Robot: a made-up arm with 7 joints.
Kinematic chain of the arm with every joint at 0, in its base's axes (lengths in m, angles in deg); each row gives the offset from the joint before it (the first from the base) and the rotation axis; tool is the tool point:
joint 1: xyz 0 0 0.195 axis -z
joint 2: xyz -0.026 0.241 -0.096 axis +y
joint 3: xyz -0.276 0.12 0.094 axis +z
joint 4: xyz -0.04 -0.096 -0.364 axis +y
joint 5: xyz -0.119 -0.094 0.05 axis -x
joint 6: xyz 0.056 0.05 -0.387 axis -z
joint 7: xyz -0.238 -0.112 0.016 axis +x
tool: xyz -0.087 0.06 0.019
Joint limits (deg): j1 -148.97..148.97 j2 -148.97..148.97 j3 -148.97..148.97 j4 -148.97..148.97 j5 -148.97..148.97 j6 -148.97..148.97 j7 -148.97..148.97
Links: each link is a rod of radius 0.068 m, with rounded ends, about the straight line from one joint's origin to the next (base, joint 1, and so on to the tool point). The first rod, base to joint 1, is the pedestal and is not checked.
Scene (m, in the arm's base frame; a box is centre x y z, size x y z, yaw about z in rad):
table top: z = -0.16
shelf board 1: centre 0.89 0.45 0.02 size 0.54 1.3 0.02 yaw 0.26
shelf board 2: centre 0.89 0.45 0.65 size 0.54 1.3 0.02 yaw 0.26
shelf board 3: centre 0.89 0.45 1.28 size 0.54 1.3 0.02 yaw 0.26
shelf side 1: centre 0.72 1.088 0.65 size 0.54 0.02 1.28 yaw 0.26
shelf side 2: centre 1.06 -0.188 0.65 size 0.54 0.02 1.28 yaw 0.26
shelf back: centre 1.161 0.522 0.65 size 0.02 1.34 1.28 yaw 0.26
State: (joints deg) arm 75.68 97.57 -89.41 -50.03 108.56 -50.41 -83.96
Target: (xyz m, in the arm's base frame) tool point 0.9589 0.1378 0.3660
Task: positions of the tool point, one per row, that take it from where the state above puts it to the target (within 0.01 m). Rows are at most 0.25 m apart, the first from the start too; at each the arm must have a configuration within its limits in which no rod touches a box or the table.
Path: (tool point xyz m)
1: 0.7719 0.2621 1.0197
2: 0.6978 0.2620 1.0932
3: 0.6090 0.2816 1.1126
4: 0.5291 0.3131 1.0712
5: 0.4778 0.3395 0.9727
6: 0.4637 0.3386 0.8311
7: 0.4804 0.2899 0.6674
8: 0.5077 0.1823 0.5054
9: 0.5183 0.0206 0.3660
10: 0.6120 0.0858 0.3909
11: 0.7225 0.1292 0.4010
12: 0.8419 0.1466 0.3928
13: 0.9589 0.1378 0.3660

